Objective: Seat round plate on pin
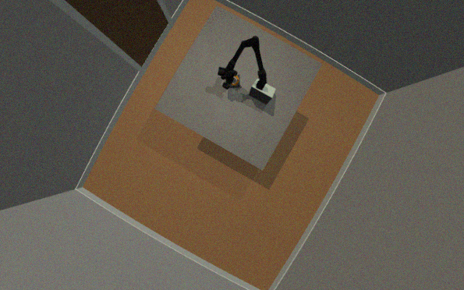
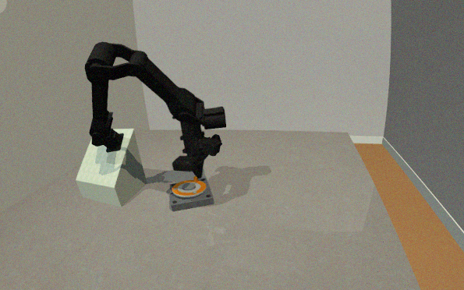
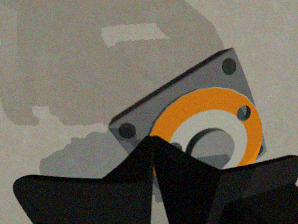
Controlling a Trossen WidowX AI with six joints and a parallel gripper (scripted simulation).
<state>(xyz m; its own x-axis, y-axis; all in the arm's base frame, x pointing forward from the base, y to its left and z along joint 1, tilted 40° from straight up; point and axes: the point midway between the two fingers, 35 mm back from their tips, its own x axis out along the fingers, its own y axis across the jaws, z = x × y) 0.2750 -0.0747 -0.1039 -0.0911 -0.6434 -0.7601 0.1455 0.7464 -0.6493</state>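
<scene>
Now: the grey base 50 mm to the right of my gripper tip, 20 mm below it and 20 mm behind it.
</scene>
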